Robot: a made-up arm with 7 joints.
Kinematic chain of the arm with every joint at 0, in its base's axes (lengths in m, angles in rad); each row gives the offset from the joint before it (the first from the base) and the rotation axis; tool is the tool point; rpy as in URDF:
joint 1: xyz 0 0 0.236 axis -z
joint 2: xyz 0 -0.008 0.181 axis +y
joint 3: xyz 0 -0.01 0.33 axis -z
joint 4: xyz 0 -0.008 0.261 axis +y
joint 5: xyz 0 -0.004 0.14 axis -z
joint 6: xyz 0 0 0.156 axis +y
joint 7: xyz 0 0 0.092 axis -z
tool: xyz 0 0 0 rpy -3.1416 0 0
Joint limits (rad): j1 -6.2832..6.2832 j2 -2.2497..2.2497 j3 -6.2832..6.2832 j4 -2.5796..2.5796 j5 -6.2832..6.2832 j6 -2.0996..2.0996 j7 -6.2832..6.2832
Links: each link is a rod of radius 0.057 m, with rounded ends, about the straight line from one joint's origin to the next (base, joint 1, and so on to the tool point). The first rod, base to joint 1, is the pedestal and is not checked.
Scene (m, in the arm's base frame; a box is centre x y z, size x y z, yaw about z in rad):
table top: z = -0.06
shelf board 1: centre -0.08 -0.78 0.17 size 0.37 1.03 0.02 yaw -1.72
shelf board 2: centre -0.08 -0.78 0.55 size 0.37 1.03 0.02 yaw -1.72
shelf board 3: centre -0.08 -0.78 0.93 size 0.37 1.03 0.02 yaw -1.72
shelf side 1: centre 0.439 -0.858 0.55 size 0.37 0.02 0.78 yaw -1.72
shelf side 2: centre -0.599 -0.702 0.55 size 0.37 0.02 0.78 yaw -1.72
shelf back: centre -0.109 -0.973 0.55 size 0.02 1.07 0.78 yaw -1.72
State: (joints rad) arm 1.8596 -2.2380 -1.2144 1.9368 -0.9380 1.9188 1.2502
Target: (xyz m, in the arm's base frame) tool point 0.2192 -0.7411 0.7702
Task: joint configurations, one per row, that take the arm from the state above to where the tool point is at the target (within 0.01 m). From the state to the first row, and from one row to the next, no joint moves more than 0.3 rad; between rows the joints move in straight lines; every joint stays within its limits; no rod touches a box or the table.
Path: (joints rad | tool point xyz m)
1: 2.1056 -1.9531 -1.2463 1.8313 -1.1307 1.8478 1.4120 | 0.4409 0.2685 0.2508
2: 2.3516 -1.6682 -1.2781 1.7258 -1.3233 1.7768 1.5737 | 0.5558 0.1877 0.3717
3: 2.5976 -1.3833 -1.3100 1.6203 -1.5160 1.7058 1.7355 | 0.6241 0.0552 0.5203
4: 2.8436 -1.0983 -1.3419 1.5148 -1.7086 1.6348 1.8972 | 0.6151 -0.1054 0.6890
5: 3.0896 -0.8134 -1.3738 1.4093 -1.9013 1.5638 2.0590 | 0.5112 -0.2529 0.8636
6: 3.3432 -0.9129 -1.2998 1.2520 -1.7091 1.4330 1.8568 | 0.4848 -0.3865 0.8464
7: 3.5968 -1.0123 -1.2258 1.0946 -1.5168 1.3023 1.6546 | 0.4247 -0.5173 0.8269
8: 3.8505 -1.1118 -1.1519 0.9373 -1.3246 1.1716 1.4524 | 0.3347 -0.6374 0.8029
9: 4.1041 -1.2113 -1.0779 0.7800 -1.1323 1.0408 1.2502 | 0.2192 -0.7411 0.7702

